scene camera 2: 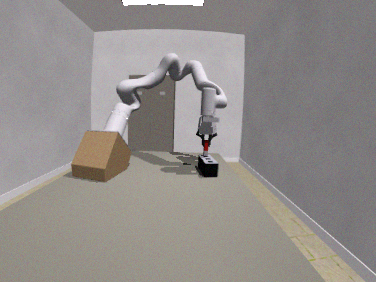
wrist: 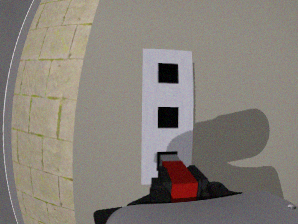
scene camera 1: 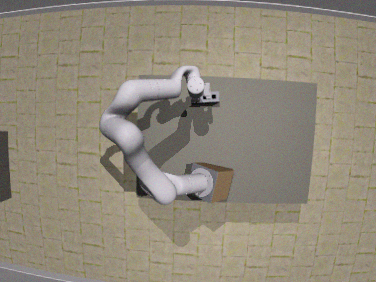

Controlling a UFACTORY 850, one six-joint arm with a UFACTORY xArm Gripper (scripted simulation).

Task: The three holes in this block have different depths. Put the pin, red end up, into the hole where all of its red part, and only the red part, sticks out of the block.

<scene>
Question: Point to a pin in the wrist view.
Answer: At 184, 186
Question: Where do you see a block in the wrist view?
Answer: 167, 107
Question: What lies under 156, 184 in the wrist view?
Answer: My gripper.
</scene>
